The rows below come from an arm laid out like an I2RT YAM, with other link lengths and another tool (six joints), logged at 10 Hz.
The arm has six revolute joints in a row. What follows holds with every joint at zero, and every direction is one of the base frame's. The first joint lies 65.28 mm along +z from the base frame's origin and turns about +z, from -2.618 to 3.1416 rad. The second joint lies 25.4 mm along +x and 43.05 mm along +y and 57.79 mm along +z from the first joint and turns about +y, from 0 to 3.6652 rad. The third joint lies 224.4 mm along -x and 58.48 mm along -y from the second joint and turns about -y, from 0 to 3.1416 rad. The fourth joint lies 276.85 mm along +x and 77.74 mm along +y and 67.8 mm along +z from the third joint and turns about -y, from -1.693 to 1.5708 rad. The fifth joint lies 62.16 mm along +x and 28.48 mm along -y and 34.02 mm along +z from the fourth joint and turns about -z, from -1.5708 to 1.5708 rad. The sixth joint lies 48.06 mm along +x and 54.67 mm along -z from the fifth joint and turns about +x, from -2.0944 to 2.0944 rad. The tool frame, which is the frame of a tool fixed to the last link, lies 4 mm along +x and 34 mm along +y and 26 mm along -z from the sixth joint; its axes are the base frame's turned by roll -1.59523, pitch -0.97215 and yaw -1.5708 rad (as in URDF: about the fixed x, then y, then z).
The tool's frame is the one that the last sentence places.
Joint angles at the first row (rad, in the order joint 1, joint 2, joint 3, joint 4, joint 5, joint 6):
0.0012, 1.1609, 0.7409, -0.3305, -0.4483, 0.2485
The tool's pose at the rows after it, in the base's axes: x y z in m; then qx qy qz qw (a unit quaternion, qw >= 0):
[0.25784 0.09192 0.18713 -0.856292 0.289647 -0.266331 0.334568]
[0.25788 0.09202 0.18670 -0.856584 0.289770 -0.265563 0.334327]
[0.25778 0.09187 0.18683 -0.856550 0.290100 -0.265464 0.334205]
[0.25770 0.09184 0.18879 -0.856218 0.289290 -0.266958 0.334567]
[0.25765 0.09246 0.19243 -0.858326 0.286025 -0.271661 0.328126]
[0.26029 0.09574 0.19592 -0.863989 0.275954 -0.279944 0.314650]
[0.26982 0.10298 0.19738 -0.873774 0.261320 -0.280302 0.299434]
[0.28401 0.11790 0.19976 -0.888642 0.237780 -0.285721 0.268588]
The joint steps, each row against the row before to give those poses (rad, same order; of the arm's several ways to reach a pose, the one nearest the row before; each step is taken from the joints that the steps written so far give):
-0.0008, 0.0003, -0.0013, -0.0008, 0.0003, -0.0015
0.0004, 0.0015, -0.0002, 0.0000, 0.0001, -0.0001
-0.0006, -0.0007, 0.0000, -0.0012, -0.0001, 0.0001
-0.0001, -0.0037, 0.0041, -0.0045, 0.0000, -0.0008
0.0048, -0.0045, 0.0130, -0.0166, 0.0149, -0.0102
0.0178, 0.0132, 0.0285, -0.0147, 0.0327, -0.0222
0.0316, 0.0636, 0.0601, -0.0115, 0.0350, -0.0247
0.0604, 0.0940, 0.0979, -0.0228, 0.0777, -0.0357

